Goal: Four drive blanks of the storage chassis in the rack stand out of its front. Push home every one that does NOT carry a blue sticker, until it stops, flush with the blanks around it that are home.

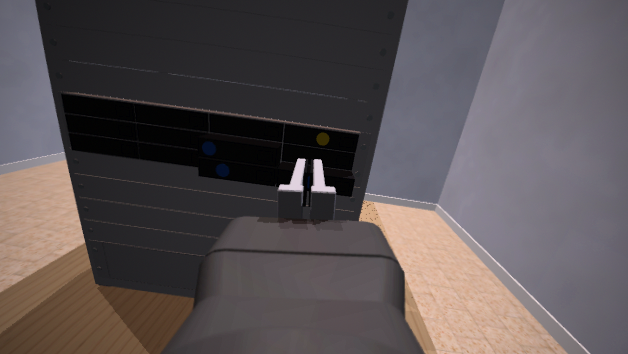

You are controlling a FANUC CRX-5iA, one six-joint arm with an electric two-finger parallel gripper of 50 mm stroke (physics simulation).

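Places are measured from the arm's base along level axes (x ahead, y left, z up), in millimetres.
Where they show: gripper, fingertip midpoint: (309, 173).
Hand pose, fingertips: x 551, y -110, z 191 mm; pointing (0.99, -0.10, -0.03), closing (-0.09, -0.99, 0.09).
Observation:
Each offset is from my fingertips to the centre of the thing. "pt": to the spot under its first point. Level surfaces: height alone.
The storage chassis @[pt 206 mm ahead, 294 mm left, 2 mm up] (100, 106) is a black band of blanks in three rows across the rack. A blank with a yellow sticker (323, 139) at the top right looks flush with its neighbours. Two blanks with blue stickers, the middle-row one @[pt 147 mm ahead, 77 mm left, 26 mm down] (242, 150) and the bottom-row one @[pt 146 mm ahead, 64 mm left, 60 mm down] (250, 175), stand out in the third column. The bottom-right blank @[132 mm ahead, 64 mm right, 58 mm down] (344, 185) also stands out; the fingers partly cover it, and a hint of blue shows between them. My gripper (309, 173) is shut and empty, its tips in front of the right column, below the yellow sticker.
The dark rack @[343 mm ahead, 118 mm left, 79 mm down] (150, 30) has closed panels above and below the chassis and stands on a wooden surface @[371 mm down] (60, 305). A grey wall (540, 125) stands to the right, with tiled floor (475, 280) beside it. The gripper body hides the rack's lower right part.

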